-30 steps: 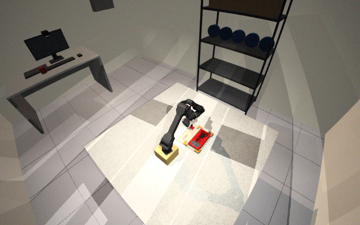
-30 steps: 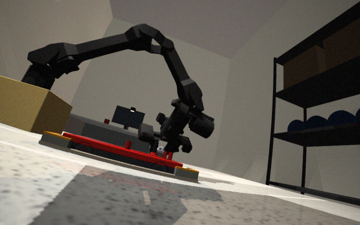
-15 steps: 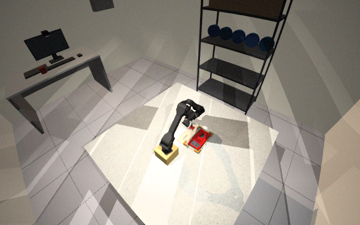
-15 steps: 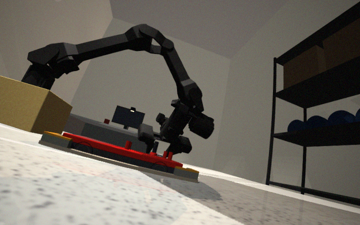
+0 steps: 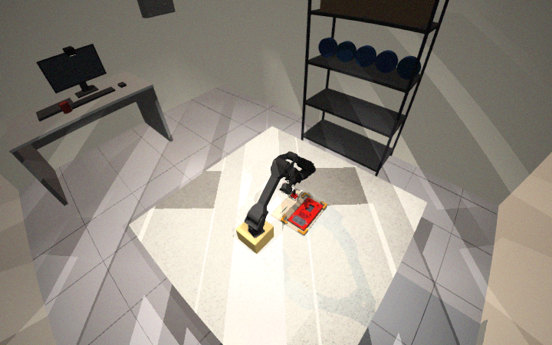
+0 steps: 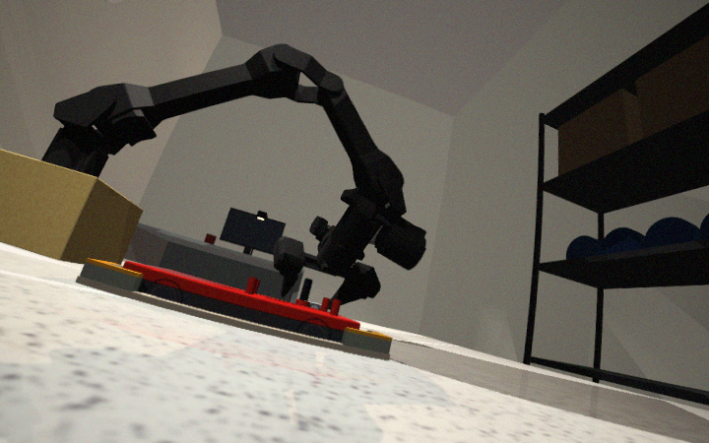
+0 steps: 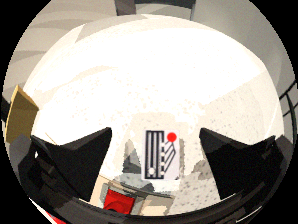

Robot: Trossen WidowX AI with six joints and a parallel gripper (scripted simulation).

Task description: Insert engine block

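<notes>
The engine block is 10 mm ahead of my gripper tip, 20 mm to the right of it and 20 mm below it.
</notes>
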